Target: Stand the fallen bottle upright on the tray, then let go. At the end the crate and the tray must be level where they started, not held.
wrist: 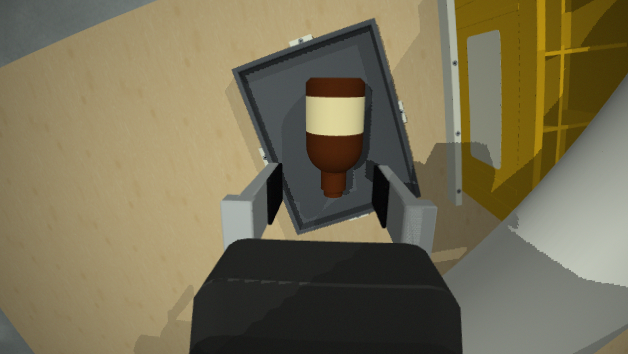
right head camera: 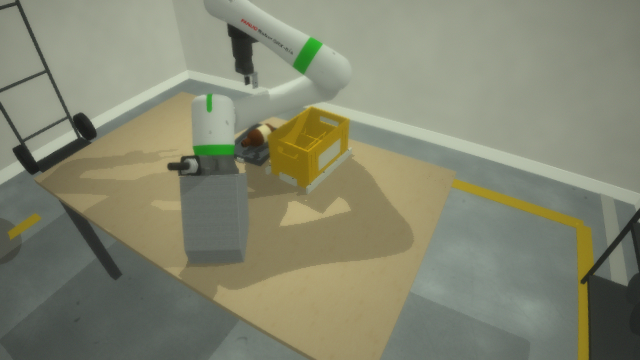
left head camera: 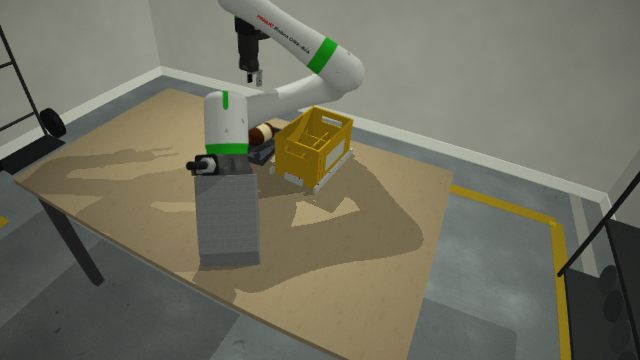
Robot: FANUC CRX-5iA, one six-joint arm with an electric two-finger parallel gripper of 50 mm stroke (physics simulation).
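Frame: origin at the arm's base, x ahead, y left, z up, level; millimetres.
Seen in the pictures: gripper, fingertip midpoint: [wrist: 327, 183] [right head camera: 251, 86] [left head camera: 254, 84]; arm's base at its link origin: [right head camera: 215, 174] [left head camera: 228, 174].
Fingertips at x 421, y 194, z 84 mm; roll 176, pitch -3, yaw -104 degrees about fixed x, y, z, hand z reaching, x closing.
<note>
Pixels of each thing's top centre, then the offset from my fingertips to it. Level surfaces: height alone.
- brown bottle at its top centre: [wrist: 336, 145] [left head camera: 256, 129] [right head camera: 255, 130] dy -15, dx -23, dz -191 mm
- dark grey tray at its top centre: [wrist: 332, 136] [left head camera: 256, 139] [right head camera: 257, 140] dy -13, dx -22, dz -245 mm
- yellow crate at its top centre: [wrist: 625, 96] [left head camera: 315, 126] [right head camera: 309, 126] dy -286, dx -15, dz -95 mm
- wooden table at its surface level: dz -270 mm
A brown bottle [left head camera: 261, 135] [right head camera: 259, 135] [wrist: 334, 125] with a cream label lies on its side in the dark grey tray [left head camera: 260, 158] [right head camera: 254, 160] [wrist: 242, 95]. In the wrist view its neck points toward my gripper. The tray sits flat on the table; the arm hides part of it in the left head view. The yellow crate [left head camera: 299, 162] [right head camera: 290, 162] [wrist: 530, 100] stands level beside the tray, within light edge strips. My gripper [left head camera: 254, 79] [right head camera: 251, 81] [wrist: 327, 183] is open and empty, pointing down, high above the table and apart from the bottle.
The grey pedestal [left head camera: 227, 220] [right head camera: 214, 217] carries the arm at the near side of the wooden table [left head camera: 370, 300] [right head camera: 345, 300] [wrist: 125, 125]. The arm's lower links pass close to the tray and crate. Small light brackets sit around the tray. A hand truck [left head camera: 32, 112] [right head camera: 47, 72] stands on the floor beyond the left edge.
</note>
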